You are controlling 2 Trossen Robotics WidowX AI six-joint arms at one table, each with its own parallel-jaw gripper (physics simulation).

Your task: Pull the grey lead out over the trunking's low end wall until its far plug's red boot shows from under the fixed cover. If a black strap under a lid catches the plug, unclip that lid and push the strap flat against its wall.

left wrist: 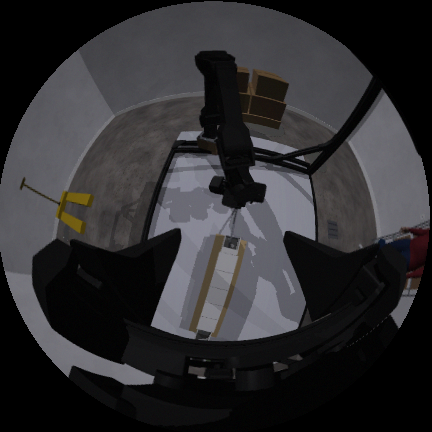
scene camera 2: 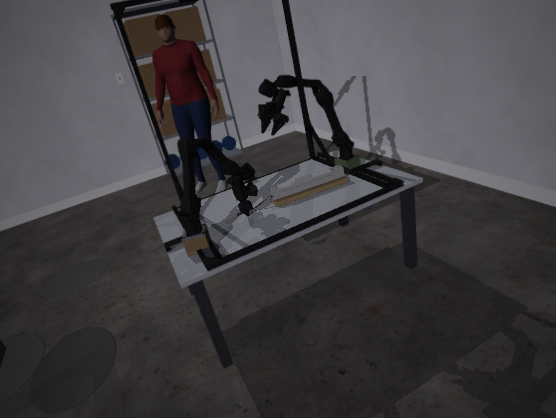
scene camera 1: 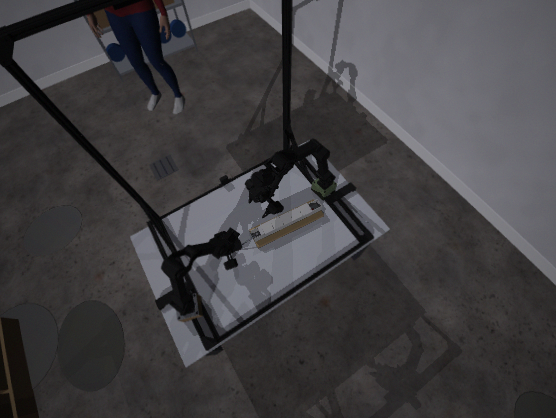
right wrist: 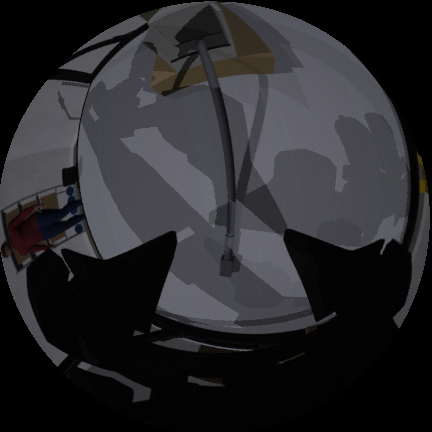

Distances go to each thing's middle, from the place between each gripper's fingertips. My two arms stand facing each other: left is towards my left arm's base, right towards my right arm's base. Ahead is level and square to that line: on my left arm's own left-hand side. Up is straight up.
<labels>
The grey lead (right wrist: 207, 64) lies 33 cm below my left hand, 4 cm to the left of it and 2 cm behind it. Also, from my left hand: tan trunking (scene camera 2: 280, 197) 32 cm below, 16 cm to the left, 3 cm ahead.
Now: the grey lead 21 cm to the left of my right hand, 6 cm ahead of it and 1 cm above it. Also, from my right hand: tan trunking (33 cm to the left, 10 cm ahead, 3 cm above).
</labels>
